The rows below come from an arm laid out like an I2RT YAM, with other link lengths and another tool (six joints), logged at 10 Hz.
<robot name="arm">
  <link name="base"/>
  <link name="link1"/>
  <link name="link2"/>
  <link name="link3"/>
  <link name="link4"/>
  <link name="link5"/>
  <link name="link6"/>
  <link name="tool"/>
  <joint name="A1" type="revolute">
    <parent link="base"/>
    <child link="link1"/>
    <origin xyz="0 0 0.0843" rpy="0 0 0"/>
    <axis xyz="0 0 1"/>
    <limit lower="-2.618" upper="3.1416"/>
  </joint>
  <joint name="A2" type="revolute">
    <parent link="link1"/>
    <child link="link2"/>
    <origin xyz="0.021 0.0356 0.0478" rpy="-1.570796 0 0"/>
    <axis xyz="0 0 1"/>
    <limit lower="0" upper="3.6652"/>
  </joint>
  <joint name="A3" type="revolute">
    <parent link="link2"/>
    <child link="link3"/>
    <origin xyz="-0.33 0 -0.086" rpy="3.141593 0 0"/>
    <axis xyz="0 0 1"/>
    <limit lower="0" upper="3.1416"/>
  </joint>
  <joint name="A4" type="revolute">
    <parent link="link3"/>
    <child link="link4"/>
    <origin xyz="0.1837 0.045 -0.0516" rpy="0 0 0"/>
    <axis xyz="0 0 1"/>
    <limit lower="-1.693" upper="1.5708"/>
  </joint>
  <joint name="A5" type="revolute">
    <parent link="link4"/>
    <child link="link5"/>
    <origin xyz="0.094 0.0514 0.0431" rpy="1.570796 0 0"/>
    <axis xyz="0 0 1"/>
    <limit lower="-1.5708" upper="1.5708"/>
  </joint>
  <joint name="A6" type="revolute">
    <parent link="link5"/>
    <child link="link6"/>
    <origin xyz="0.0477 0 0.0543" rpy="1.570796 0 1.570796"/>
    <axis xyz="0 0 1"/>
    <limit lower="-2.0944" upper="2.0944"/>
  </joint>
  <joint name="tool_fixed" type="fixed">
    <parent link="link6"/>
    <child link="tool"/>
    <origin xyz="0.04 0.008 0.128" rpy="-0.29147 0 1.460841"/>
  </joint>
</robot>
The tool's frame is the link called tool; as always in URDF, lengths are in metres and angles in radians.
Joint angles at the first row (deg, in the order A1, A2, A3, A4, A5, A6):
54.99, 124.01, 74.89, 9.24, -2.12, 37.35
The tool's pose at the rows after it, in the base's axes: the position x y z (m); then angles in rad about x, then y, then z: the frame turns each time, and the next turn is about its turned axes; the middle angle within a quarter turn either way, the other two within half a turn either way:
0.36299 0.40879 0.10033 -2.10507 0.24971 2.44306
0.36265 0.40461 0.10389 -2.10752 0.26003 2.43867
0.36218 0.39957 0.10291 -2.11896 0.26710 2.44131
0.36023 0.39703 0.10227 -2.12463 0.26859 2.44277
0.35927 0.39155 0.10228 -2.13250 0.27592 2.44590
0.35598 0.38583 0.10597 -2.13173 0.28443 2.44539
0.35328 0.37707 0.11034 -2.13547 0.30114 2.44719
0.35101 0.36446 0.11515 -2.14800 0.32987 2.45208
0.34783 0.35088 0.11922 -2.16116 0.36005 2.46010
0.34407 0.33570 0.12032 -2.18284 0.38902 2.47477
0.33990 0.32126 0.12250 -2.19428 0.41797 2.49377
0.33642 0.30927 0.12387 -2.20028 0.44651 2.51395
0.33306 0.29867 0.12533 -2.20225 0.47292 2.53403
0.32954 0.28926 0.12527 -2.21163 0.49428 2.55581
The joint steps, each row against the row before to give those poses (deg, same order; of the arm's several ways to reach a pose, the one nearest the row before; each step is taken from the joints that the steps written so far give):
0.09, -0.76, -0.67, 0.07, 0.42, -0.09
0.00, -0.85, -0.73, 0.01, 0.63, -0.17
-0.09, -0.40, -0.73, -0.13, 0.53, -0.11
0.10, -0.34, -0.68, 0.07, 0.26, 0.02
-0.11, -0.61, -1.00, 0.11, 0.46, 0.00
0.10, -1.30, -1.62, 0.50, 0.51, 0.16
0.00, -1.61, -1.85, 0.34, 0.95, 0.22
-0.02, -1.94, -2.08, -0.01, 1.73, 0.28
0.01, -2.02, -2.38, 0.17, 1.83, 0.47
-0.05, -1.82, -2.48, 0.00, 1.84, 0.57
-0.11, -1.98, -2.64, 0.41, 1.53, 1.03
-0.08, -1.60, -2.39, 0.77, 1.40, 1.25
-0.07, -1.50, -2.22, 0.84, 1.19, 1.32
0.00, -1.16, -1.69, 0.22, 1.13, 1.24

